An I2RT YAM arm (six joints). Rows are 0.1 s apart.
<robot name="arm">
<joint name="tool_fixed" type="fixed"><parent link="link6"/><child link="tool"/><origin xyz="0 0 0" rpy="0 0 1.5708"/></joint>
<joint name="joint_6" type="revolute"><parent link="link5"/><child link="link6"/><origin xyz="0.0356 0 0.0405" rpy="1.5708 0 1.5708"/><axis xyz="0 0 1"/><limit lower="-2.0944" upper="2.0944"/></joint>
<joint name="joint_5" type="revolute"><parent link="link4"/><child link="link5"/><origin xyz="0.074 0.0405 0.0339" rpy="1.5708 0 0"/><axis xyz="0 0 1"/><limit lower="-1.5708" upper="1.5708"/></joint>
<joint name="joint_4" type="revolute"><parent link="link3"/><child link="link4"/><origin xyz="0.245 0.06 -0.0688" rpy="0 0 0"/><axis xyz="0 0 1"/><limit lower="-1.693" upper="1.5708"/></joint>
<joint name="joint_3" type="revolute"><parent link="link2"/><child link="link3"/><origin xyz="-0.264 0 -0.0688" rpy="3.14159 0 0"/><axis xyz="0 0 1"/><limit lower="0" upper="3.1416"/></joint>
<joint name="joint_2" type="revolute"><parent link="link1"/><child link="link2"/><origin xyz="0.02 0.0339 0.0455" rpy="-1.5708 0 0"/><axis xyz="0 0 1"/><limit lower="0" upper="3.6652"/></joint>
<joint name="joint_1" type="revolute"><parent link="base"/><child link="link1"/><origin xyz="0 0 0.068" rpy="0 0 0"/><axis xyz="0 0 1"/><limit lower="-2.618" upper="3.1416"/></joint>
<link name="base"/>
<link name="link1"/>
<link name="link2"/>
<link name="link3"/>
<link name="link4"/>
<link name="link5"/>
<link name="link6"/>
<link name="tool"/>
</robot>
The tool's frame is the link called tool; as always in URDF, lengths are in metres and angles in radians.
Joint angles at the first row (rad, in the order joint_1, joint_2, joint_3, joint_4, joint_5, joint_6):
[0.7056, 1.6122, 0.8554, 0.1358, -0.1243, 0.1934]
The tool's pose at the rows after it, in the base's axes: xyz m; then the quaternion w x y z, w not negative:
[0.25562 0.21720 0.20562 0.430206 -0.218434 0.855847 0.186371]
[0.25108 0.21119 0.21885 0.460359 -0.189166 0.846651 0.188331]
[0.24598 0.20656 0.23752 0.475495 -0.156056 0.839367 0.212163]
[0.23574 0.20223 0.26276 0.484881 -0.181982 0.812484 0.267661]
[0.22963 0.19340 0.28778 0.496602 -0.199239 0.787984 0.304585]
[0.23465 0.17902 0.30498 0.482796 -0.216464 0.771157 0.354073]
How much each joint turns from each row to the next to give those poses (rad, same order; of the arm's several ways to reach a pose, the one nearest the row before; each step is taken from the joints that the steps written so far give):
[0.0031, -0.0492, 0.0143, -0.0380, 0.1657, -0.0064]
[0.0000, -0.0555, -0.0213, 0.0295, 0.0454, 0.0324]
[0.0002, -0.0602, 0.0038, -0.0100, 0.0068, 0.0648]
[-0.0017, -0.0813, 0.0053, -0.0058, -0.1098, -0.0069]
[-0.0196, -0.0700, 0.0211, -0.0230, -0.0882, -0.0103]
[-0.0687, -0.0295, 0.0343, -0.0335, -0.1711, 0.0086]

